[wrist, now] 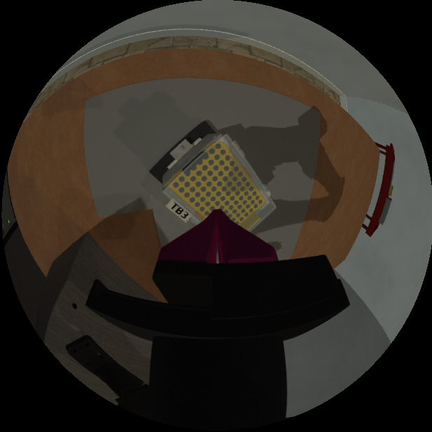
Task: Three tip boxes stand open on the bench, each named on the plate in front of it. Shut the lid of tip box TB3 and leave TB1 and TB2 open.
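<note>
Tip box TB3 (215, 182) stands on the grey mat, turned at an angle, near the middle of the view. Its yellow rack with rows of round holes shows inside a pale, clear rim. The name plate TB3 (179, 210) lies along its lower left side. A clear edge runs along the upper right side; I cannot tell from this view how far the lid is tilted. My gripper (217, 215) is shut and empty, its magenta fingertips overlapping the lower corner of TB3 in the view and hiding part of it; contact cannot be told. Tip boxes TB1 and TB2 do not show.
A black strip with pale blocks (180, 148) borders TB3's upper left side. The grey mat (107, 150) lies on the brown bench (47, 165). A wooden-grain block (75, 285) is at lower left. A red frame (385, 190) stands beyond the right edge. The arm's shadow falls right of TB3.
</note>
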